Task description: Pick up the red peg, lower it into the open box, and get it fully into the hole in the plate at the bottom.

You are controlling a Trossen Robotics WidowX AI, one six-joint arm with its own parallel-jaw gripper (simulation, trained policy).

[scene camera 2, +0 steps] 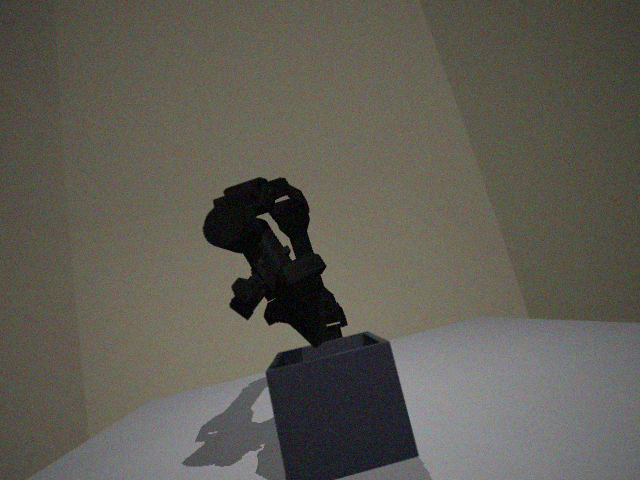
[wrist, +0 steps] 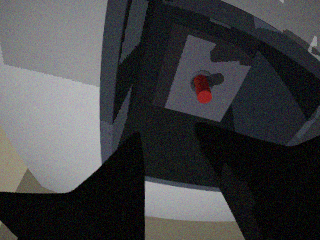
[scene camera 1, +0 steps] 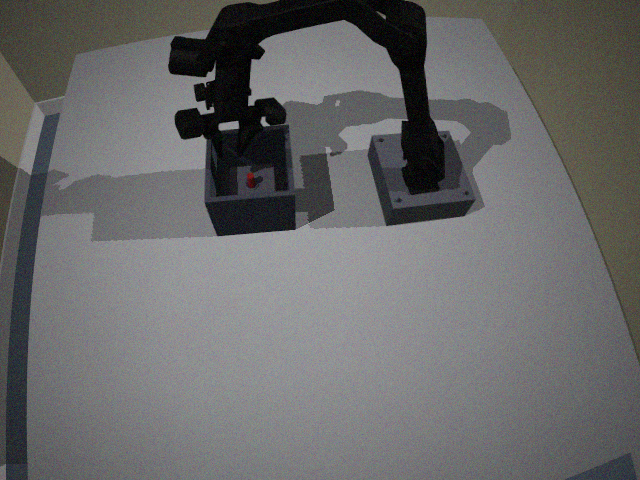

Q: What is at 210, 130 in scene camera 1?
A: My gripper.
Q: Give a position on a dark box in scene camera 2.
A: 339, 404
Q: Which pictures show my gripper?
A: Scene camera 2, the wrist view and scene camera 1: all of them.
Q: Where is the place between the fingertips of my gripper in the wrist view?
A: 168, 134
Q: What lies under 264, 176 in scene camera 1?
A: A light grey plate.
